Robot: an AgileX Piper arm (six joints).
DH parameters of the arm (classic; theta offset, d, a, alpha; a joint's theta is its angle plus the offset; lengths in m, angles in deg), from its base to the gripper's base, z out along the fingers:
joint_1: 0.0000 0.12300 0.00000 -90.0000
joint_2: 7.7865 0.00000 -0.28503 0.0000
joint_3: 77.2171 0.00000 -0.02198 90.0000
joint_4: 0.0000 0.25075 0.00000 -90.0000
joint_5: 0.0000 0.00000 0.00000 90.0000
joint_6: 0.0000 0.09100 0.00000 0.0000
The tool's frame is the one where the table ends.
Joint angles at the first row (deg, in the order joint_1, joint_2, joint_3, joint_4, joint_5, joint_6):
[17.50 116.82 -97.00 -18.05 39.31 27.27]
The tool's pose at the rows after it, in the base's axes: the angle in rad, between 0 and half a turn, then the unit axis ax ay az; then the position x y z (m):
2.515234 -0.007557 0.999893 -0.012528 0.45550 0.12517 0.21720
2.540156 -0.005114 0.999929 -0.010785 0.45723 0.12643 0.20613
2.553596 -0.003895 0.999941 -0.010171 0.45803 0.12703 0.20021
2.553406 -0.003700 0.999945 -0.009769 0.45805 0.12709 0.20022
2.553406 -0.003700 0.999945 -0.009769 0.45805 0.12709 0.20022
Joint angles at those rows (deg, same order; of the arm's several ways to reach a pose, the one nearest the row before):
[17.50 120.42 -97.54 -17.88 39.14 27.22]
[17.50 121.74 -97.54 -17.17 39.10 27.22]
[17.50 122.44 -97.54 -16.82 39.10 27.22]
[17.50 122.44 -97.54 -16.78 39.08 27.22]
[17.50 122.44 -97.54 -16.78 39.08 27.22]

